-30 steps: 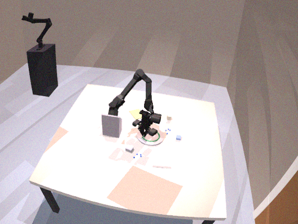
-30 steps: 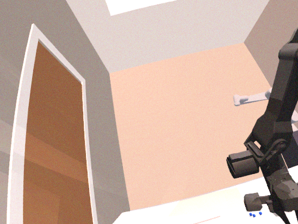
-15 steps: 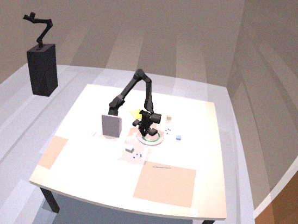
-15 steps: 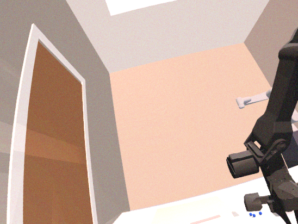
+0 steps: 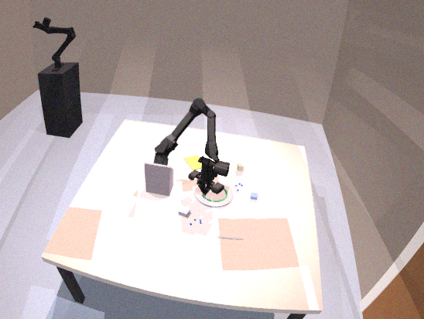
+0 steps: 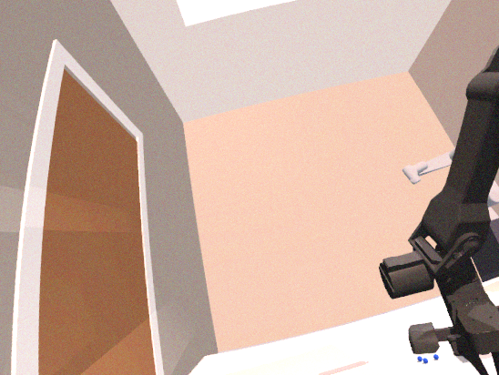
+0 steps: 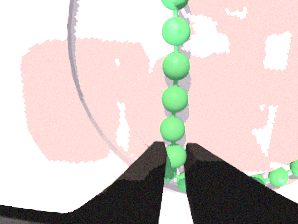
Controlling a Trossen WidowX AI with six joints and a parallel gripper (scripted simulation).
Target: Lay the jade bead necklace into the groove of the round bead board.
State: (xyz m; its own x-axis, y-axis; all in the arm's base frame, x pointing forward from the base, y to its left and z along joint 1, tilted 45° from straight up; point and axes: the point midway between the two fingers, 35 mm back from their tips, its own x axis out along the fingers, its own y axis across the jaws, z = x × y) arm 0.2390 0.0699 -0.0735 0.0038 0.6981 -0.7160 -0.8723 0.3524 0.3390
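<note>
Right now my gripper tip is 5 cm short of the round white bead board and 2 cm to the right of it. Also, from my gripper tip: yellow sheet (10 cm behind, 27 cm to the left, 1 cm below); thin rod (16 cm ahead, 26 cm to the right, 1 cm below); blue block (26 cm ahead, 5 cm to the left, 1 cm below).
</note>
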